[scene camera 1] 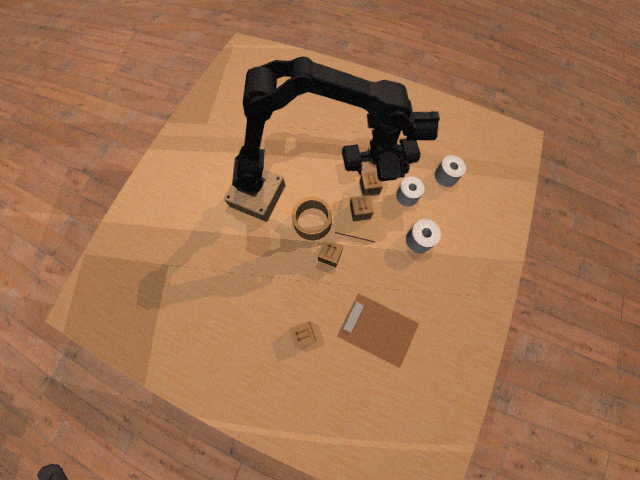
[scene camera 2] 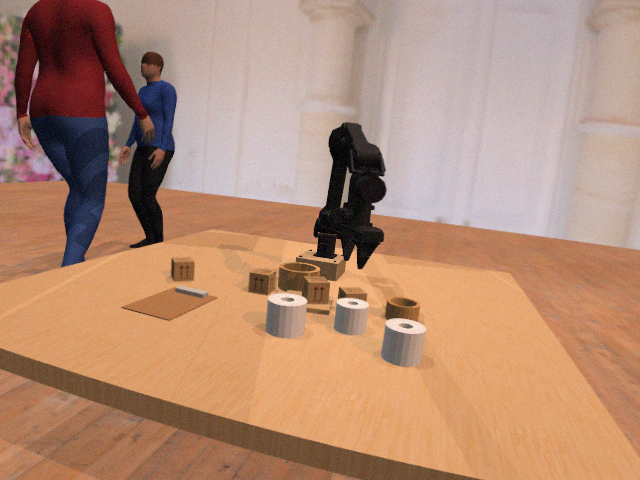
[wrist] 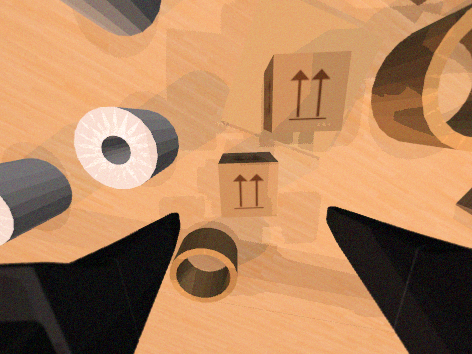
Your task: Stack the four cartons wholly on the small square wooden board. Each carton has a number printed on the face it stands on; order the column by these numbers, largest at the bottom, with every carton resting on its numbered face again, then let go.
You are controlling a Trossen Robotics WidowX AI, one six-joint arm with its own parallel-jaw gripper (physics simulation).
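Places are measured from the arm's base along level axes (x ahead, y left, z up), in centimetres.
Pixels of known places: gripper, between the fingertips: (scene camera 1: 376, 171) (scene camera 2: 352, 264) (wrist: 253, 216); arm's base, origin of its link: (scene camera 1: 250, 184) (scene camera 2: 325, 255).
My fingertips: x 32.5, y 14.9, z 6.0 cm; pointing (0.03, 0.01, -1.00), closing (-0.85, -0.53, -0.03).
Observation:
For each thing: its top centre in the pictures, then the offset to it from my fingertips.
- square board, centre of its top: (wrist: 297, 81) (scene camera 2: 307, 299) (scene camera 1: 359, 217) dx +0.3, dy -10.3, dz -10.5 cm
- second carton, centre of its top: (wrist: 248, 191) (scene camera 2: 353, 290) (scene camera 1: 372, 179) dx -0.5, dy +0.7, dz -6.3 cm
- third carton, centre of its top: (scene camera 2: 263, 271) (scene camera 1: 330, 250) dx -3.1, dy -24.0, dz -6.3 cm
- fourth carton, centre of its top: (scene camera 1: 302, 335) (scene camera 2: 182, 259) dx -1.1, dy -47.0, dz -6.3 cm
- large wooden ring, centre of its top: (scene camera 2: 299, 267) (scene camera 1: 311, 214) dx -12.0, dy -16.7, dz -5.8 cm
- small ring, centre of its top: (wrist: 203, 277) (scene camera 2: 403, 302) dx -1.7, dy +13.1, dz -7.5 cm
- brown clipboard, centre of its top: (scene camera 2: 172, 297) (scene camera 1: 379, 330) dx +17.2, dy -37.9, dz -10.5 cm
One carton (scene camera 1: 361, 207) (scene camera 2: 316, 290) (wrist: 320, 95) stands on the square board (scene camera 1: 352, 227) (scene camera 2: 319, 310) (wrist: 239, 107), arrows up. A second carton (scene camera 1: 371, 182) (scene camera 2: 353, 293) (wrist: 248, 189) stands beside the board near the gripper, partly hidden by a roll in scene camera 2. A third carton (scene camera 1: 329, 254) (scene camera 2: 262, 282) stands near the large ring. A fourth carton (scene camera 1: 303, 335) (scene camera 2: 183, 269) stands apart, beyond the clipboard. My gripper (scene camera 2: 354, 265) (wrist: 253, 216) is open and empty, above table height; the second carton shows between its fingertips in the wrist view. The printed numbers are hidden.
A large wooden ring (scene camera 1: 295, 227) (wrist: 400, 107) stands beside the board. A small ring (scene camera 2: 402, 311) (wrist: 220, 240) is near the second carton. White rolls (scene camera 1: 410, 195) (scene camera 1: 448, 175) (scene camera 1: 421, 241) stand near the board and second carton. A brown clipboard (scene camera 1: 385, 333) (scene camera 2: 165, 305) lies flat.

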